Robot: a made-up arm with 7 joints. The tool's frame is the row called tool. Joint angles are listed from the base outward.
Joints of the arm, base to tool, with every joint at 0 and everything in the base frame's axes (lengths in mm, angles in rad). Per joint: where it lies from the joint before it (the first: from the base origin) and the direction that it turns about. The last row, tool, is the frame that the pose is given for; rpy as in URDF.
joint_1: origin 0 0 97 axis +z
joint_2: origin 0 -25 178 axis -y
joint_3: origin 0 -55 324 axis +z
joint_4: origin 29 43 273 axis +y
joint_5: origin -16 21 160 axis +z
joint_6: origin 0 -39 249 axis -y
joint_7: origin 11 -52 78 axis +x
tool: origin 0 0 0 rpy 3.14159 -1.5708 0
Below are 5 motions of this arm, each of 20 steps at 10 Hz.
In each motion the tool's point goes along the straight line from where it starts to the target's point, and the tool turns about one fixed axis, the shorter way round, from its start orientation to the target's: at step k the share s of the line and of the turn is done. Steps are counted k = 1, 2, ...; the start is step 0. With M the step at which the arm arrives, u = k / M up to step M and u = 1 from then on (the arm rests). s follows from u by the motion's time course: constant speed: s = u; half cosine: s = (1 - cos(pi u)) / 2; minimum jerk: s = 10 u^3 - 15 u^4 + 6 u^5.
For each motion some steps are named. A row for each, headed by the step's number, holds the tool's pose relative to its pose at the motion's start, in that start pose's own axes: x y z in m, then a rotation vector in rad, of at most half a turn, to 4 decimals.
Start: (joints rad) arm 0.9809 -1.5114 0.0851 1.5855 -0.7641 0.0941 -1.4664
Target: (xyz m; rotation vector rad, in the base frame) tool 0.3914 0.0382 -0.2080 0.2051 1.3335 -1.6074
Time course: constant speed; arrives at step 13
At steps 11, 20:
11: 0.0939 -0.0798 0.4210 0.3295 -0.4592 0.6168
20: 0.1110 -0.0943 0.4975 0.3894 -0.5427 0.7290

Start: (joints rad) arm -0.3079 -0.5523 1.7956 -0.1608 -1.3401 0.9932 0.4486
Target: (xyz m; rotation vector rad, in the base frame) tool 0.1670 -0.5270 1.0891 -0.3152 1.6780 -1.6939
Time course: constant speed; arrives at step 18
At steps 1, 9, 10, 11, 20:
1: 0.0071 0.0062 -0.0120 -0.0257 0.0338 0.0428
9: 0.0641 0.0557 -0.1077 -0.2311 0.3044 0.3848
10: 0.0712 0.0619 -0.1197 -0.2568 0.3383 0.4276
11: 0.0783 0.0681 -0.1316 -0.2825 0.3721 0.4704
20: 0.1282 0.1114 -0.2154 -0.4622 0.6089 0.7697

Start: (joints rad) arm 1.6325 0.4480 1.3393 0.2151 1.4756 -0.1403 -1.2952
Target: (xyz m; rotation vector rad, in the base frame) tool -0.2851 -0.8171 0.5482 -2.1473 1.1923 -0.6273
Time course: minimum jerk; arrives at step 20
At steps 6, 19, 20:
6: -0.0309 -0.0504 0.1093 0.2553 -0.0393 0.0999
19: -0.1890 -0.3086 0.6697 1.5635 -0.2407 0.6120
20: -0.1892 -0.3090 0.6705 1.5653 -0.2410 0.6128

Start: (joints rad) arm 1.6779 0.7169 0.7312 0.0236 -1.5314 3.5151 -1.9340
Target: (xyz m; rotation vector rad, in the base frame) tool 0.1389 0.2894 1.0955 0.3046 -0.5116 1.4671
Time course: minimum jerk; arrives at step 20
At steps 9, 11, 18, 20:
9: 0.1121 0.3365 -0.1668 0.5984 0.5102 -0.0340
11: 0.1635 0.4906 -0.2432 0.8723 0.7437 -0.0496
18: 0.2732 0.8200 -0.4064 1.4581 1.2432 -0.0830
20: 0.2756 0.8271 -0.4099 1.4707 1.2539 -0.0837

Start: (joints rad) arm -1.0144 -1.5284 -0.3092 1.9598 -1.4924 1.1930 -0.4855
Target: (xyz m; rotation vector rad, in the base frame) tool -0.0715 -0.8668 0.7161 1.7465 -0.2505 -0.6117
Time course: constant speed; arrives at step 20
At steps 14, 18, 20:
14: -0.5426 -0.3321 -0.3197 -0.7602 -0.3207 1.0797
18: -0.6976 -0.4270 -0.4110 -0.9774 -0.4124 1.3881
20: -0.7751 -0.4744 -0.4567 -1.0860 -0.4582 1.5424

